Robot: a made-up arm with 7 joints.
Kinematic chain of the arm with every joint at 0, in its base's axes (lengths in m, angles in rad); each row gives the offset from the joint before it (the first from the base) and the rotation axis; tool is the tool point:
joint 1: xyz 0 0 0 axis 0 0.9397 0.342
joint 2: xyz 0 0 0 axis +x
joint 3: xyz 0 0 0 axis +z
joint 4: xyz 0.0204 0 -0.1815 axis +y
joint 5: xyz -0.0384 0 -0.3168 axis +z
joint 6: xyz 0 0 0 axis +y
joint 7: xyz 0 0 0 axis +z
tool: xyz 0 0 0
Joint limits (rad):
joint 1: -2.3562..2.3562
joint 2: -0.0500..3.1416
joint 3: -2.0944..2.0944
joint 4: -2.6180..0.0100
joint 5: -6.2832..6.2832
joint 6: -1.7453..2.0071
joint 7: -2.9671..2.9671
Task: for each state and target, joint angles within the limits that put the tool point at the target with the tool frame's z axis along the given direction. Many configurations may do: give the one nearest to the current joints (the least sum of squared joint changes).
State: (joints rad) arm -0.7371 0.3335 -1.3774 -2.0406 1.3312 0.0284 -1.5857
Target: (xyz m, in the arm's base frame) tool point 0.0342 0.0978 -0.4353 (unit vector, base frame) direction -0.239 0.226 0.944
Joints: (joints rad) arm -0.0789 0.9667 -1.5733 -1.2116 1.6771 -0.1788 -1.5857
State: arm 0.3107 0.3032 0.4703 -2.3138 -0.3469 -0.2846 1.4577
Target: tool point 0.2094 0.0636 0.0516 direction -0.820 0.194 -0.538
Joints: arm 0.4494 0.7709 0.5870 -2.6160 -0.2100 0.1294 1.4577
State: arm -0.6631 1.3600 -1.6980 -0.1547 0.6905 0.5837 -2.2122
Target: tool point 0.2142 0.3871 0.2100 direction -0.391 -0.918 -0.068
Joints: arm -1.4258 1.8395 -1.0524 -0.6891 0.6786 0.5714 -2.2122
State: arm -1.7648 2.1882 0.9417 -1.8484 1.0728 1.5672 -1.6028
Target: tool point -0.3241 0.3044 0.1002 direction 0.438 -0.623 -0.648
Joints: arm -1.9976 2.0288 1.1260 -1.1316 0.6223 0.8204 -1.6028
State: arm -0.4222 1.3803 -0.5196 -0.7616 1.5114 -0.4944 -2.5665
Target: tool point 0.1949 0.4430 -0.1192 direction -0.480 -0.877 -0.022
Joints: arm -0.2463 1.3179 -0.2896 -0.4718 1.9752 -0.2849 -2.5665
